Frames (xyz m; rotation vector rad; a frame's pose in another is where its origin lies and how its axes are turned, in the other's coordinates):
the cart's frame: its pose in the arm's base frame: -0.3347 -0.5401 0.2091 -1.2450 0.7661 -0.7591
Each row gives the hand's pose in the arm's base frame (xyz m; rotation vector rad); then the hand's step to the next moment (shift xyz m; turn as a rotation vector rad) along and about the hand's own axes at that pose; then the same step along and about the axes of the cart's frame.
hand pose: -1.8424 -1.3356 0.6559 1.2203 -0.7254 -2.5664
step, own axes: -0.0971 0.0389 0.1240 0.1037 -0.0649 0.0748
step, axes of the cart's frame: -0.0711 -0.1447 0.0182 -0.0949 0.0582 -0.0904
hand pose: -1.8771 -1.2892 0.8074 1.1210 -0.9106 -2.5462
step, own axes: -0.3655 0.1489 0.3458 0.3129 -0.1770 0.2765
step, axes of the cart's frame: -0.2092 -0.4503 0.1696 -0.3169 0.1365 -0.2944
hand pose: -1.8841 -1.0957 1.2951 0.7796 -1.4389 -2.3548
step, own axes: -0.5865 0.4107 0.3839 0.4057 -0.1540 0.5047
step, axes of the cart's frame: -0.2467 -0.5890 0.5022 -0.5289 0.0637 -0.3991
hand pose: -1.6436 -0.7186 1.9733 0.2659 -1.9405 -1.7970
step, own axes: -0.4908 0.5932 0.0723 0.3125 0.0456 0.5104
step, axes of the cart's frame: -0.0736 -0.3704 0.6748 -0.5429 -0.0884 -0.2402
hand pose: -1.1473 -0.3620 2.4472 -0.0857 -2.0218 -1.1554
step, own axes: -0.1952 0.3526 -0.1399 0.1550 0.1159 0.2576
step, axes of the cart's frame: 0.0480 -0.0992 0.4121 -0.3040 -0.0949 -0.0491
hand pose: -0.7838 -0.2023 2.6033 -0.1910 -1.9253 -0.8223
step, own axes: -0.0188 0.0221 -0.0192 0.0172 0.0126 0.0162
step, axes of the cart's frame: 0.0107 0.0045 0.0328 -0.0226 -0.0143 -0.0015
